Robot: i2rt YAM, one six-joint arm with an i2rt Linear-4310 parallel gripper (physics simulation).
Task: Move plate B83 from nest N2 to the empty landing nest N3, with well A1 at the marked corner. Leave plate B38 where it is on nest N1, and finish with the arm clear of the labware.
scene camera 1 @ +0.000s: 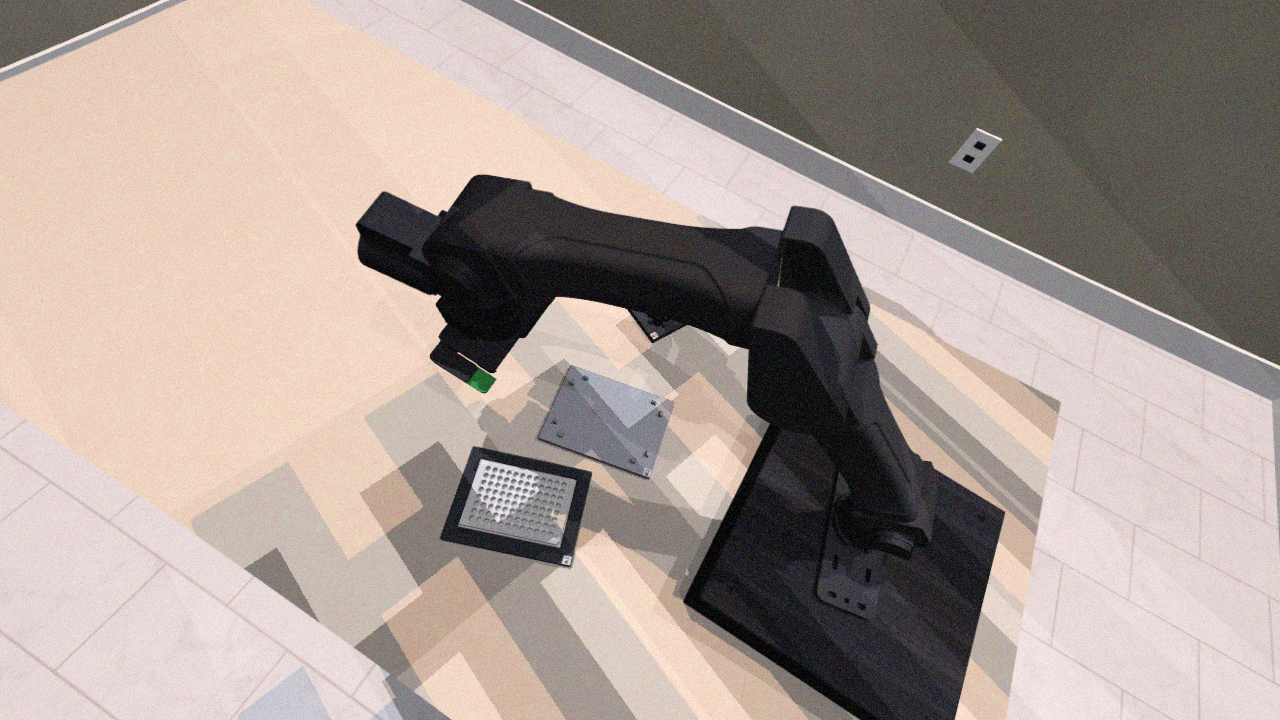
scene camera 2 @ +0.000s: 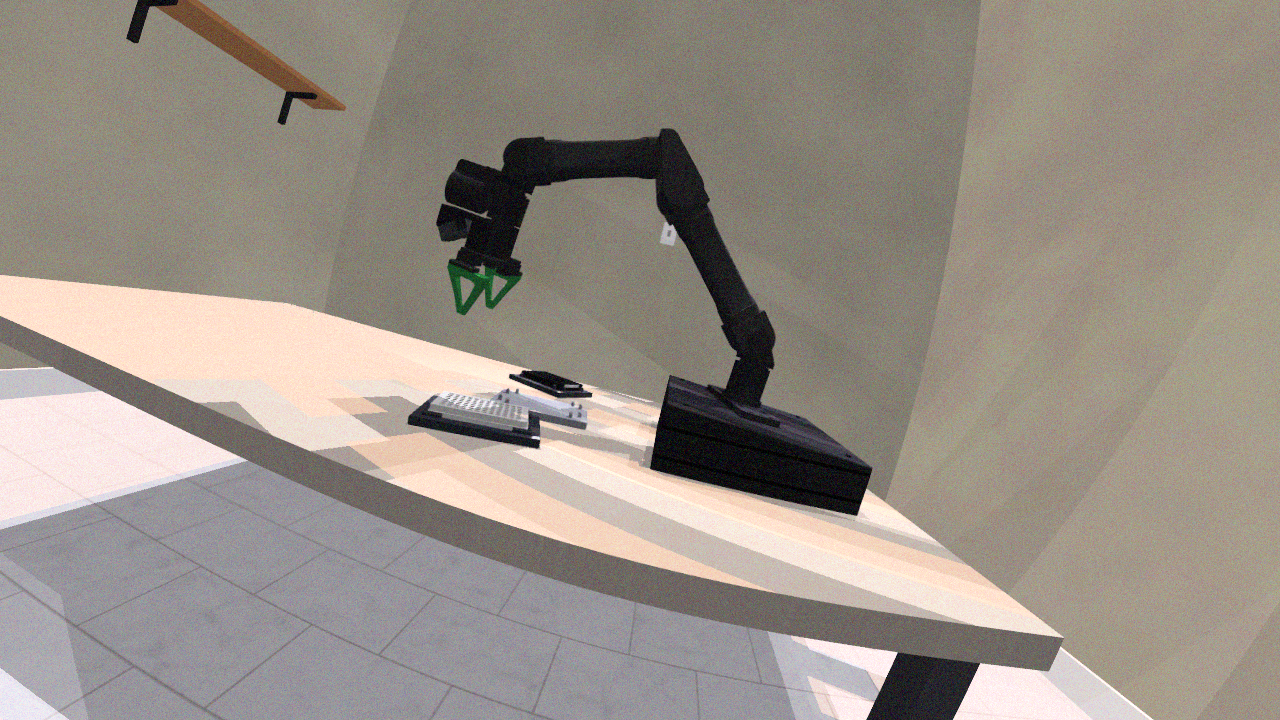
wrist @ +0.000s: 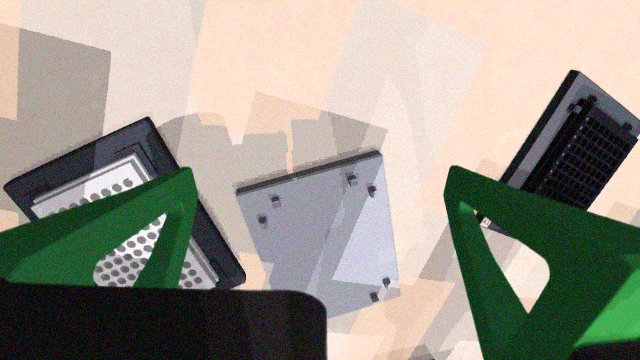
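Note:
My gripper [scene camera 1: 481, 380] [scene camera 2: 477, 308] [wrist: 320, 180] is open and empty, high above the table. The bare grey nest N3 [scene camera 1: 608, 420] [scene camera 2: 554, 411] [wrist: 310, 225] shows between its fingers in the wrist view. The black plate B83 [scene camera 2: 550, 381] [wrist: 585, 155] sits on dark nest N2 [scene camera 1: 646, 327] [wrist: 552, 125], at the right in the wrist view; the arm hides most of it in scene camera 1. Its nest's A1 tag shows through the right finger. The white plate B38 [scene camera 1: 519, 501] [scene camera 2: 474, 411] [wrist: 107, 182] sits on dark nest N1 [scene camera 1: 580, 514] [wrist: 112, 145], partly behind the left finger.
The arm's black base block [scene camera 1: 760, 573] [scene camera 2: 751, 456] stands on the table to the right of the nests in both scene views. N3 lies between N1 and N2. Pegs stand up from N3. Patchy shadows cross the table. A wooden wall shelf [scene camera 2: 250, 53] is far back.

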